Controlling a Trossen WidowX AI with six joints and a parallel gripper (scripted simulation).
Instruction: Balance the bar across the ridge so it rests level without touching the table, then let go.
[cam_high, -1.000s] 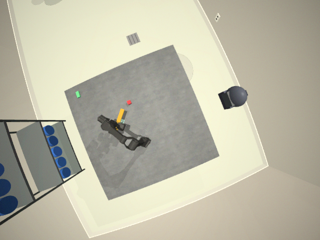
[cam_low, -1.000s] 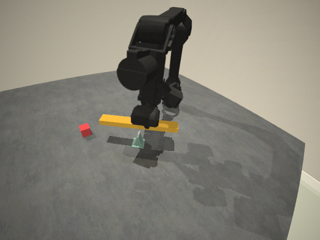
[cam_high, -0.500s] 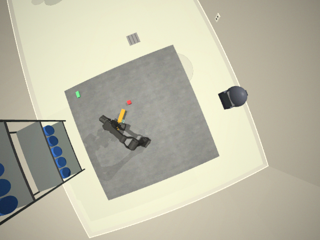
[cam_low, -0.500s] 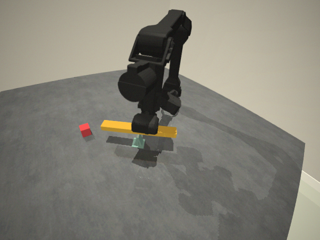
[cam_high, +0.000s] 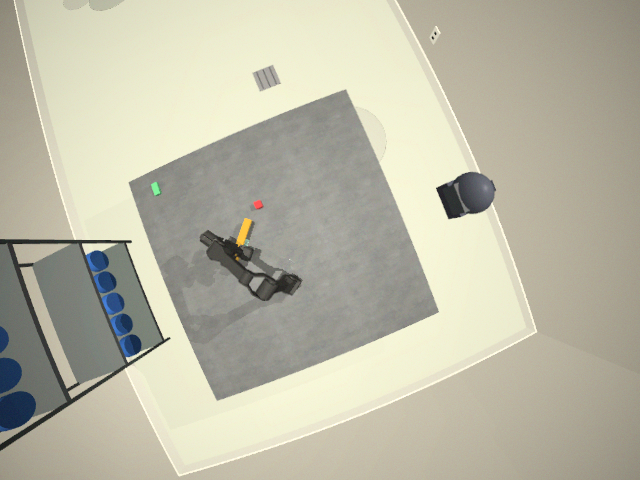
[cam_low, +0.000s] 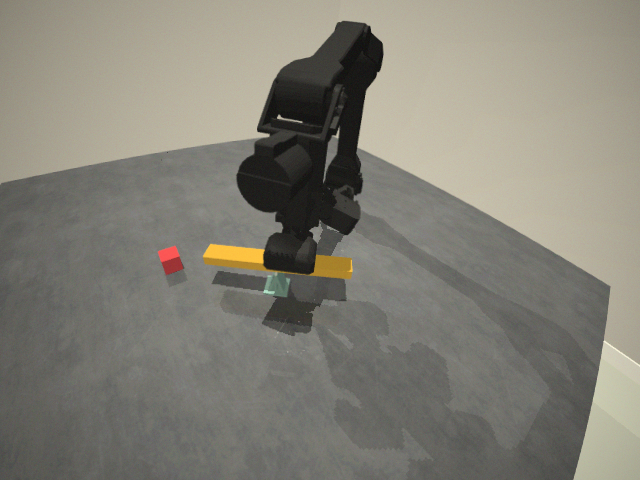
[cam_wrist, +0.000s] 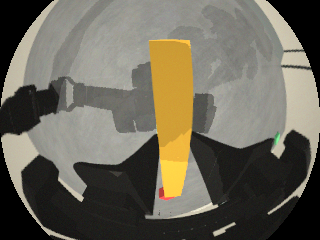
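Now: the bar 20 mm to the right of my gripper tip and 20 mm ahead of it. The rest, counted from my gripper tip: green block 480 mm ahead, 320 mm to the left, 50 mm below; red cube 170 mm ahead, 160 mm to the right, 50 mm below.
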